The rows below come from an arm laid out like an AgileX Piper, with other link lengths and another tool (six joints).
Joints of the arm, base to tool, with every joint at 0 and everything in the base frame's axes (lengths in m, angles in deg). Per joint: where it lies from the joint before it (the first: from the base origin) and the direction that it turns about. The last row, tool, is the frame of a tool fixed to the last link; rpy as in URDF.
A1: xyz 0 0 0.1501 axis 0 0 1
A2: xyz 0 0 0 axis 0 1 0
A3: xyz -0.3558 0 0.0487 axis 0 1 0
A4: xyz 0.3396 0 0.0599 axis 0.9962 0 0.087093
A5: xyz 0 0 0 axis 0 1 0
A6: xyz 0.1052 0 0.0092 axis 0.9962 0 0.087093
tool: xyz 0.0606 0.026 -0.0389 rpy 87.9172 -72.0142 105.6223
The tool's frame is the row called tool.
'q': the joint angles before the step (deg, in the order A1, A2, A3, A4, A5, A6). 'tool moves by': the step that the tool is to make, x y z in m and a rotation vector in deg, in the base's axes. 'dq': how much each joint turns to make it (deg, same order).
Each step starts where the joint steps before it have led.
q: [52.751, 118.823, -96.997, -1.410, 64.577, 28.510]
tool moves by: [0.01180, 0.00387, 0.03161, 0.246, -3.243, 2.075]
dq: [0.000, 0.000, -5.578, -2.173, 3.352, -1.715]
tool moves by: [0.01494, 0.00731, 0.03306, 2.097, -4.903, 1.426]
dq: [0.000, 0.000, -5.601, -2.378, 0.875, -1.183]
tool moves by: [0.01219, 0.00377, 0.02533, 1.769, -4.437, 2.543]
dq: [-0.120, 0.001, -4.119, -1.647, -0.276, -2.671]
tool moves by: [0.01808, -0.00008, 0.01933, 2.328, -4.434, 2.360]
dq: [-0.993, -0.001, -2.889, -0.798, -2.121, -3.337]
